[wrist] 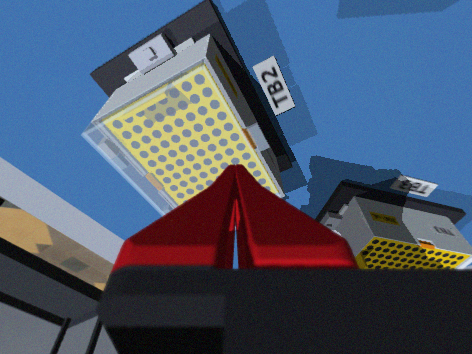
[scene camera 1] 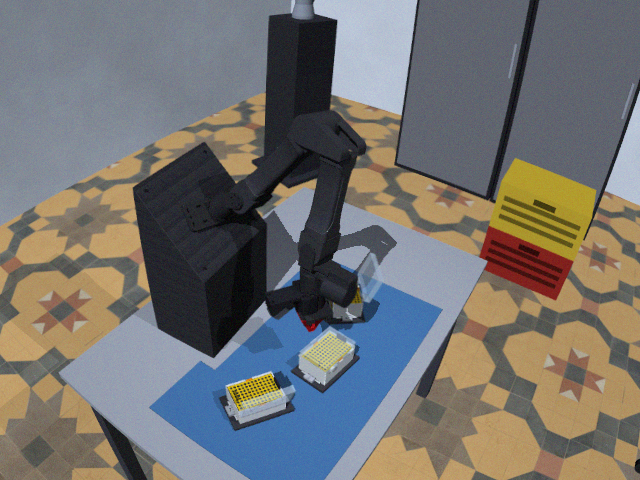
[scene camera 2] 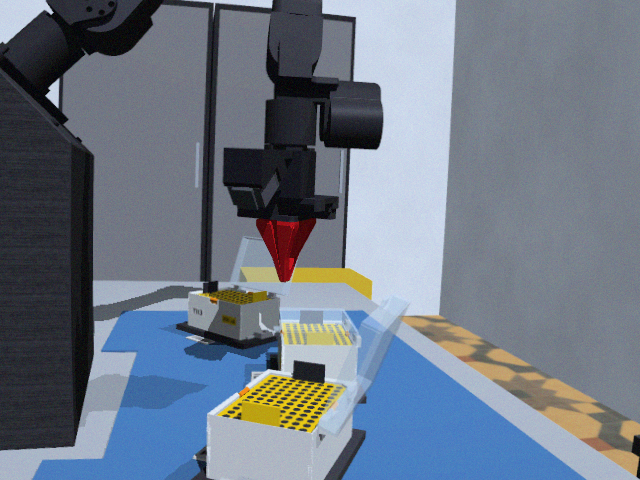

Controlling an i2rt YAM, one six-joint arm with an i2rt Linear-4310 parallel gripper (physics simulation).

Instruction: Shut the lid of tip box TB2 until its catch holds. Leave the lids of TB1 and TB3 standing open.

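Places are measured from the arm's base along level axes (x ahead, y left, z up), in millimetres.
Pixels of known places: gripper, fingertip midpoint: (wrist: pixel 235 176) (scene camera 1: pixel 311 330) (scene camera 2: pixel 284 281); arm's base, link origin: (scene camera 1: pixel 216 210) (scene camera 2: pixel 14 78).
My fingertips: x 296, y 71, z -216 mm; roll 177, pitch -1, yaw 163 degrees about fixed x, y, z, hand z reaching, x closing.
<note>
Ahead of a thing's pixels: the offset from my fingertips to its top centre. "spot": to the spot under its first point. Level surfaces: height alone.
TB2 {28 mm left, 24 mm ahead, 48 mm down} (scene camera 1: pixel 325 359) (scene camera 2: pixel 318 357) (wrist: pixel 240 95) is a white tip box in the middle. Its clear lid {spot: 2 mm left, 38 mm ahead, 48 mm down} (wrist: pixel 175 145) lies down over the yellow rack; whether the catch holds cannot be told. TB1 (scene camera 1: pixel 256 408) (scene camera 2: pixel 258 446) is nearest in the second scene view, its clear lid (scene camera 2: pixel 382 335) standing open. TB3 {214 mm left, 117 mm back, 60 mm down} (scene camera 1: pixel 347 310) (scene camera 2: pixel 232 315) (wrist: pixel 385 220) is at the far end, its lid {spot: 289 mm left, 79 mm back, 28 mm down} (scene camera 1: pixel 370 276) (scene camera 2: pixel 248 253) also standing open. My red-fingered gripper (scene camera 1: pixel 311 328) (scene camera 2: pixel 284 280) (wrist: pixel 235 176) is shut and empty, above the boxes' height, near TB2 and TB3. It partly hides TB2 in the wrist view.
The boxes stand on dark bases on a blue mat {126 mm down} (scene camera 1: pixel 206 397) (scene camera 2: pixel 439 413) on a grey table {129 mm down} (scene camera 1: pixel 118 361). The arm's dark pedestal (scene camera 1: pixel 180 268) (scene camera 2: pixel 36 284) rises beside the mat. A yellow and red cabinet (scene camera 1: pixel 542 211) stands on the floor beyond the table.
</note>
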